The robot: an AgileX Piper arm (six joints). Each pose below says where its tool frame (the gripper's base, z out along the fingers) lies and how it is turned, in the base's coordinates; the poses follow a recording.
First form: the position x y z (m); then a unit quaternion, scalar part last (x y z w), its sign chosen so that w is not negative.
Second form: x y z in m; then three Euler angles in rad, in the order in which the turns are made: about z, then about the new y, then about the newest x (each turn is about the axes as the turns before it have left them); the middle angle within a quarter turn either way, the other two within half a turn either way. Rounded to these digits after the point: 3 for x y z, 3 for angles.
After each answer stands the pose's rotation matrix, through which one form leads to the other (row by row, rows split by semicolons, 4 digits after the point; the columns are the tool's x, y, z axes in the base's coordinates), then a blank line. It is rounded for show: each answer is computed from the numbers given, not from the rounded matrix.
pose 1, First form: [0.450 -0.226 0.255 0.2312 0.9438 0.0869 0.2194]
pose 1, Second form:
[0.450 -0.226 0.255 2.604 0.383 2.851]
-0.7968 0.3983 0.4544; 0.4746 0.8780 0.0626; -0.3740 0.2655 -0.8886

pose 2, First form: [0.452 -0.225 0.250 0.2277 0.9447 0.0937 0.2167]
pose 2, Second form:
[0.452 -0.225 0.250 2.611 0.376 2.841]
-0.8024 0.3896 0.4521; 0.4708 0.8788 0.0783; -0.3667 0.2757 -0.8885

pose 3, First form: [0.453 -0.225 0.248 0.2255 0.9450 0.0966 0.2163]
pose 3, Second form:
[0.453 -0.225 0.248 2.615 0.374 2.836]
-0.8047 0.3844 0.4524; 0.4680 0.8796 0.0850; -0.3652 0.2801 -0.8878

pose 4, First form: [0.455 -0.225 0.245 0.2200 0.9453 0.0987 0.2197]
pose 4, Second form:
[0.455 -0.225 0.245 2.624 0.381 2.831]
-0.8067 0.3726 0.4588; 0.4593 0.8837 0.0899; -0.3719 0.2833 -0.8840

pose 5, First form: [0.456 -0.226 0.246 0.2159 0.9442 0.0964 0.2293]
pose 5, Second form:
[0.456 -0.226 0.246 2.628 0.402 2.831]
-0.8016 0.3635 0.4746; 0.4519 0.8882 0.0830; -0.3914 0.2811 -0.8763

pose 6, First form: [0.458 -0.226 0.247 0.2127 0.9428 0.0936 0.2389]
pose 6, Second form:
[0.458 -0.226 0.247 2.631 0.423 2.832]
-0.7954 0.3564 0.4903; 0.4458 0.8920 0.0749; -0.4107 0.2781 -0.8683

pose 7, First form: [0.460 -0.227 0.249 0.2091 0.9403 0.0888 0.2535]
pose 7, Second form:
[0.460 -0.227 0.249 2.632 0.455 2.833]
-0.7840 0.3482 0.5139; 0.4382 0.8968 0.0610; -0.4396 0.2730 -0.8557

